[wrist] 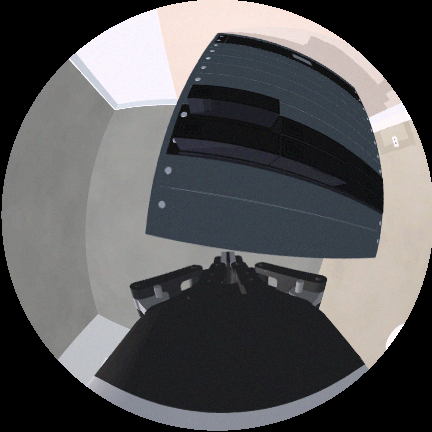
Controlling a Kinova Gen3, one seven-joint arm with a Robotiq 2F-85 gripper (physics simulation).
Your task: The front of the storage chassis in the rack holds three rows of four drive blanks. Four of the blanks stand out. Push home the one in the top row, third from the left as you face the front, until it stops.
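Note:
The storage chassis is a near-black band across the rack. At its left, a dark blank stands out in the upper part, with a lighter underside. Below it a wide dark block stands out, and to its right another dark block stands out. The borders between single blanks are too dark to make out, so I cannot tell which is the top row's third from the left. My gripper is shut and empty. In the view its fingertips show just below the rack's lower edge, apart from the chassis.
The rack has blue-grey panels above and below the chassis, with light screws down its left edge. A grey wall is at the left and a beige wall at the right. A socket is on the wall at the right.

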